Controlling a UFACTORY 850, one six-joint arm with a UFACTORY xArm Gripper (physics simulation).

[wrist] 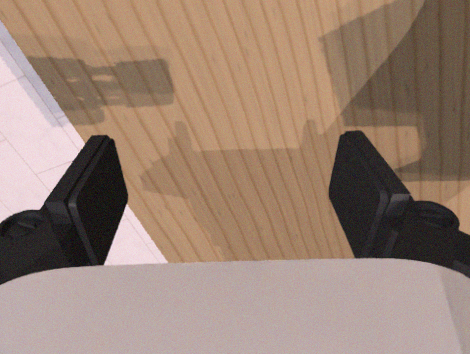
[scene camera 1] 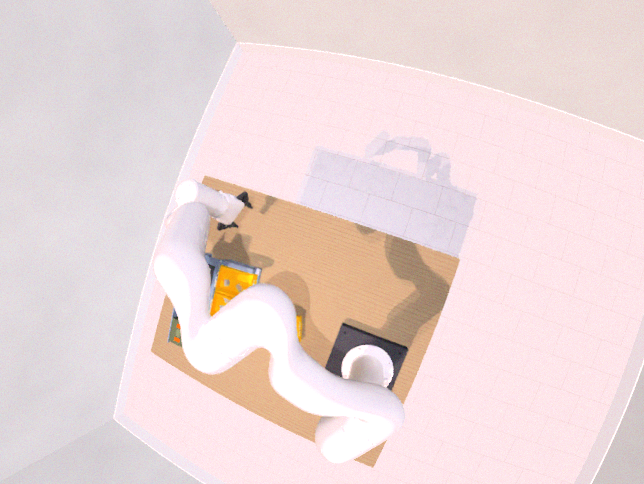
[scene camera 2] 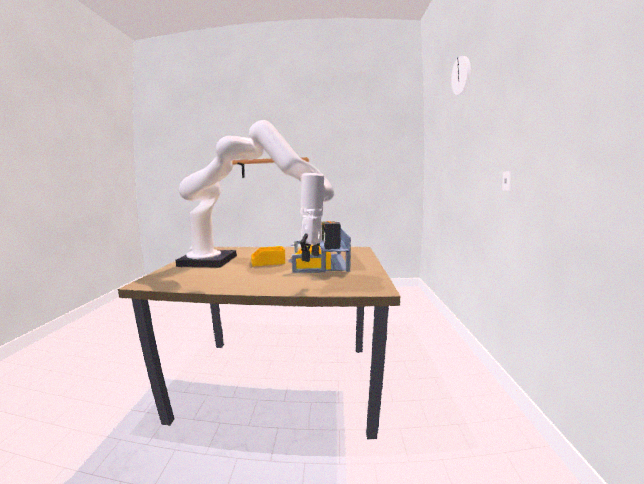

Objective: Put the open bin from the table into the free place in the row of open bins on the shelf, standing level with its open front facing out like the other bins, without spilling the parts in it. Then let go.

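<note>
A yellow open bin (scene camera 1: 299, 327) (scene camera 2: 269, 256) stands on the table, apart from the shelf; the arm hides most of it in the scene camera 1 view. The blue-grey shelf (scene camera 1: 240, 265) (scene camera 2: 347, 260) holds yellow bins (scene camera 1: 236, 279) (scene camera 2: 310, 262). The arm covers part of their row, and the free place cannot be made out. My gripper (scene camera 1: 242, 215) (scene camera 2: 310, 253) (wrist: 228, 165) is open and empty, fingers pointing down above the table beyond the shelf's end, away from the table bin. The wrist view shows neither the table bin nor the shelf.
A dark box (scene camera 2: 332, 235) stands on the shelf's upper part. A green-and-orange box (scene camera 1: 174, 333) shows beside the arm. The arm's black base plate (scene camera 1: 338, 340) (scene camera 2: 186, 261) is on the table (scene camera 1: 333, 270) (scene camera 2: 234, 286). The table edge and floor show left in the wrist view.
</note>
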